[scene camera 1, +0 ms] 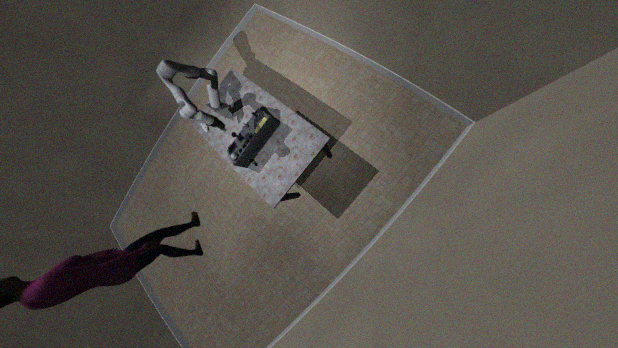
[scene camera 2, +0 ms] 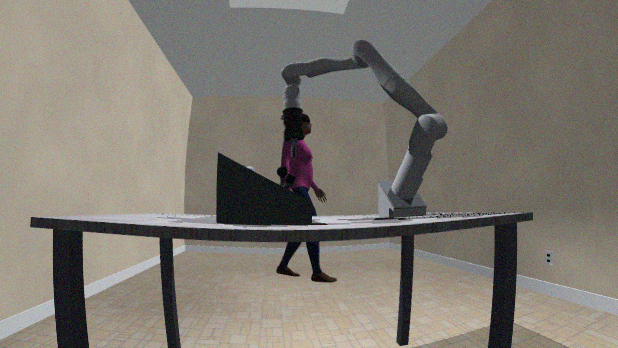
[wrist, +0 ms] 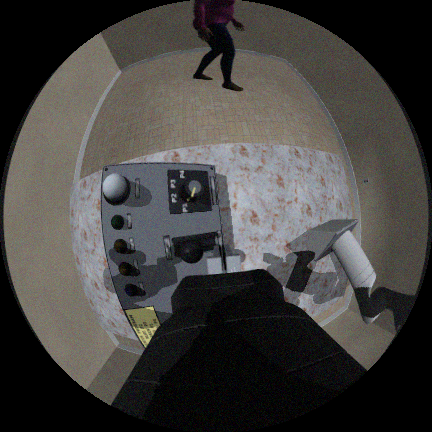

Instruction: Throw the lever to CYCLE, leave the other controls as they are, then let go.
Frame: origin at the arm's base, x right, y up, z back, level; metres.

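Seen in the pictures: gripper, fingertip midpoint: (scene camera 1: 225, 130) (scene camera 2: 294, 157) (wrist: 221, 252); arm's base, link origin: (scene camera 1: 215, 105) (scene camera 2: 402, 191) (wrist: 340, 239).
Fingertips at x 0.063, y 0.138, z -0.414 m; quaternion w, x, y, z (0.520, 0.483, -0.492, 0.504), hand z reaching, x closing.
Note:
Offsets run from my fingertips to a thing's top centre. "spot": to the spot under its first point. Level surfaces: height alone.
The sloped dark console (scene camera 1: 259, 146) (scene camera 2: 260, 202) (wrist: 155, 217) stands on the table. Its lever has a black ball knob {dx -0.007, dy -0.037, dz -0.045 m} (scene camera 1: 234, 134) (scene camera 2: 282, 171) (wrist: 191, 251), over a dark slot between two label plates; their lettering is too blurred to read in the wrist view. My gripper (scene camera 1: 223, 128) (scene camera 2: 294, 155) (wrist: 221, 252) points down, its fingers shut with a small gap and nothing between them. It is above the console, on the arm-base side of the lever knob and apart from it. The lever's shaft is hidden under the knob in the wrist view.
A rotary selector {dx +0.113, dy -0.103, dz -0.043 m} (wrist: 194, 189) has its yellow pointer towards P1. A large white knob {spot: dx +0.108, dy -0.031, dz -0.169 m} (wrist: 116, 188) and several small dark buttons, one green {spot: dx +0.052, dy -0.052, dz -0.184 m} (wrist: 117, 221), line the console's far side. A yellow label {spot: dx -0.220, dy -0.060, dz -0.203 m} (scene camera 1: 261, 125) (wrist: 143, 322) is at one end. A person (scene camera 1: 82, 272) (scene camera 2: 301, 167) (wrist: 215, 15) stands beyond the table {dy -0.236 m} (scene camera 1: 285, 185).

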